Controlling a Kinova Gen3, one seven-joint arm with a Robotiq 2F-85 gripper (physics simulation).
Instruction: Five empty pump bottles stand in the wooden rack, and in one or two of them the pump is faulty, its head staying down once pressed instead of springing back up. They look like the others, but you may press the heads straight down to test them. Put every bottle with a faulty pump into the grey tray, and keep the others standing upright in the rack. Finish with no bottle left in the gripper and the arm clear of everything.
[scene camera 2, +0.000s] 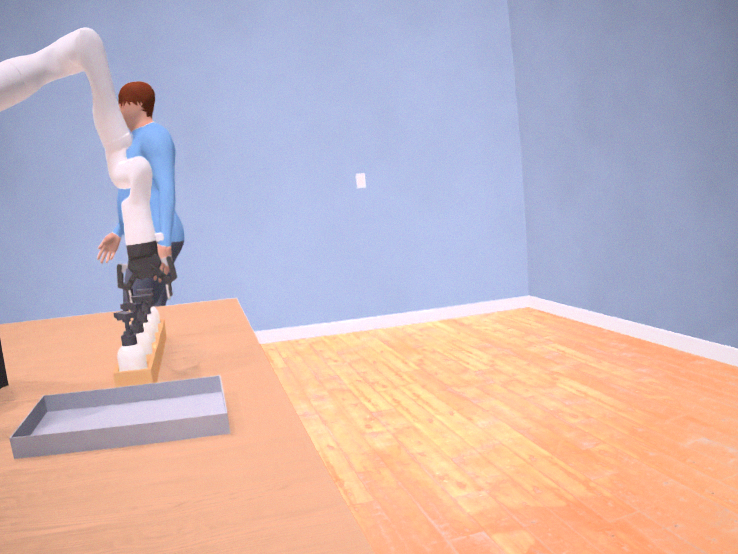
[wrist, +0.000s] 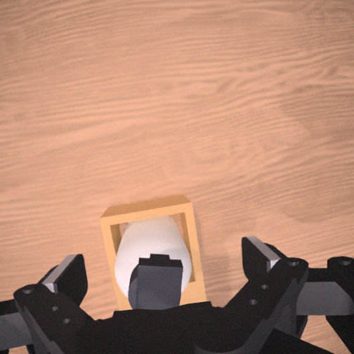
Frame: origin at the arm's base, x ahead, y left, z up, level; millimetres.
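Seen in the pictures: gripper, fingertip midpoint: (scene camera 2: 151, 301).
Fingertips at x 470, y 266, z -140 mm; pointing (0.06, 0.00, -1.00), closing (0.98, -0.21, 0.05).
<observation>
A point is followed by its place in that frame.
The wooden rack (scene camera 2: 132, 377) @(x 393, y -212, z -199 mm) (wrist: 189, 220) stands on the table with white pump bottles in a row, upright. The nearest bottle (scene camera 2: 131, 357) @(x 396, y -203, z -167 mm) shows best in the scene view; those behind overlap it, so their heads cannot be compared clearly. My gripper (scene camera 2: 149, 294) @(x 470, y 266, z -139 mm) (wrist: 163, 262) is open, low over the far part of the row, with nothing held. In the wrist view, a bottle's white body (wrist: 152, 237) and dark pump head (wrist: 159, 286) show between the spread fingers; the rest of the row is hidden by the gripper. The grey tray (scene camera 2: 125, 435) @(x 368, y -448, z -217 mm) has no bottle in it.
The tray lies in front of the rack's near end on the wooden table (scene camera 2: 238, 500) @(x 472, y -669, z -233 mm). The table's right edge drops to the floor. A person in a blue top (scene camera 2: 159, 155) stands behind the arm. Part of a black object (scene camera 2: 2, 366) @(x 137, y 3, z -193 mm) shows at the left edge.
</observation>
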